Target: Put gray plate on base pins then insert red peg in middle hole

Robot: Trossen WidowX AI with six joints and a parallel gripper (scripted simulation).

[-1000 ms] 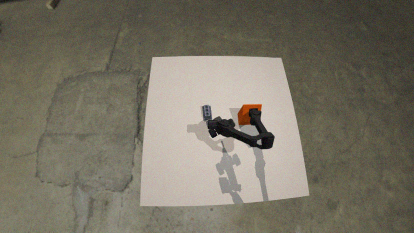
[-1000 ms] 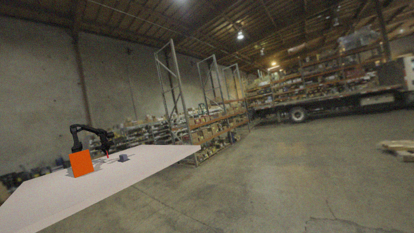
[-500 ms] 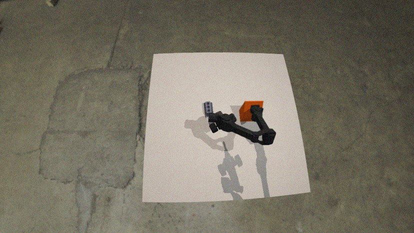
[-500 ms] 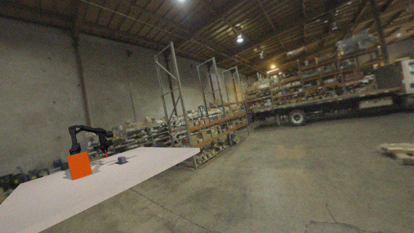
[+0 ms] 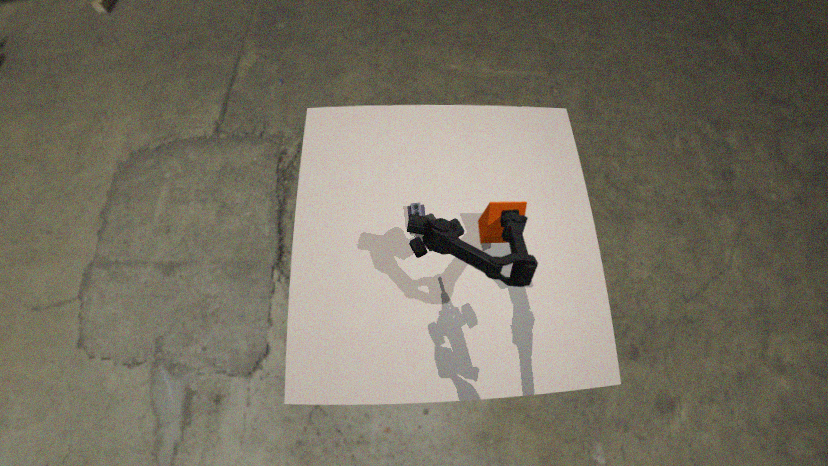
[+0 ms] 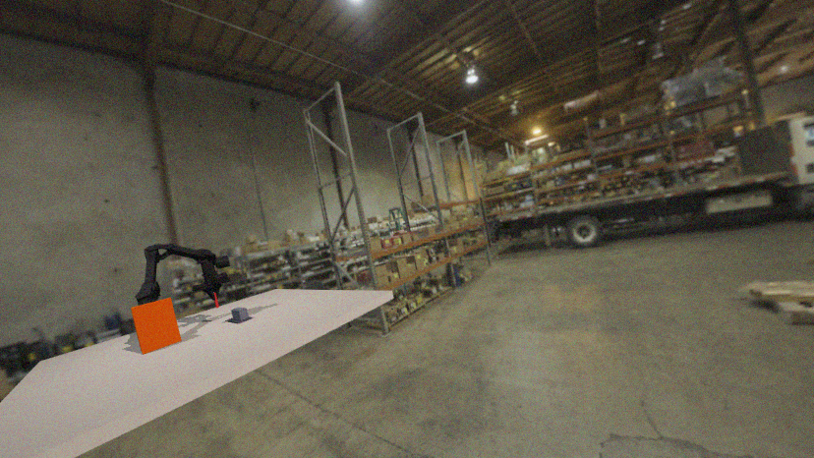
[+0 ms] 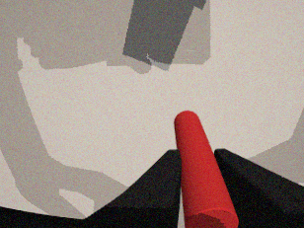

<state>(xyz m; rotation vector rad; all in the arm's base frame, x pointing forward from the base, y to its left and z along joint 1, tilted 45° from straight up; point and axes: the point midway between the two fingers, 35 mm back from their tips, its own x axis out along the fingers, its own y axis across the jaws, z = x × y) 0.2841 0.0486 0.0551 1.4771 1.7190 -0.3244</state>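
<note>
Now: the gray plate 14 cm to the right of my gripper tip, 7 cm below it and 5 cm ahead of it. The rest, counted from my gripper tip: red peg right at my gripper tip.
</note>
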